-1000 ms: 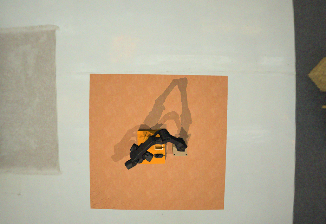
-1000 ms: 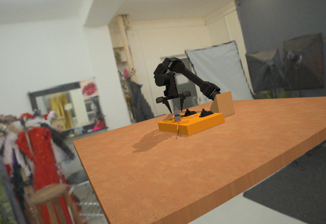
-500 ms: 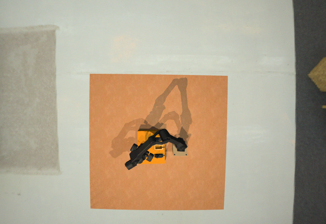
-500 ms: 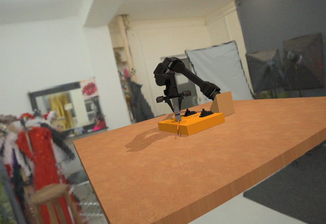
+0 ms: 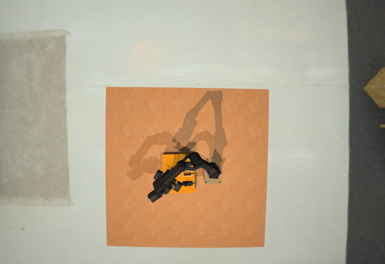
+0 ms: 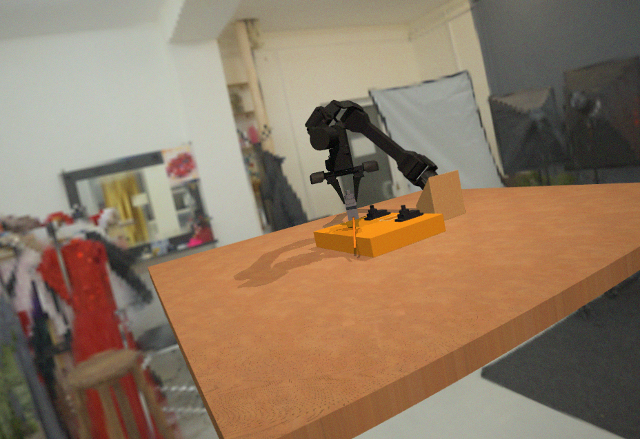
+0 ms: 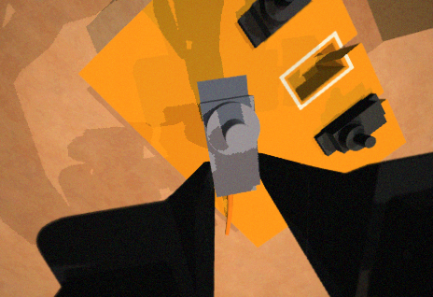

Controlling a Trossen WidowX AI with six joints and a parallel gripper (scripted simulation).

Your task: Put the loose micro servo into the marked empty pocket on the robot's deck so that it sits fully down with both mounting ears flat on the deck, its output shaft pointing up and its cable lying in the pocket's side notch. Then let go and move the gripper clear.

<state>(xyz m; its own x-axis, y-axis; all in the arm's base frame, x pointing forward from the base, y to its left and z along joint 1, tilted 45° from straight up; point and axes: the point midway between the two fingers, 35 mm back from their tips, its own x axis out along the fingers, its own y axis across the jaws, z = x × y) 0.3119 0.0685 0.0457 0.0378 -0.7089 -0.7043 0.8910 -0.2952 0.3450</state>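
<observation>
Right now the orange deck is 10 cm below my gripper tip, 1 cm to the left of it and 1 cm behind it.
</observation>
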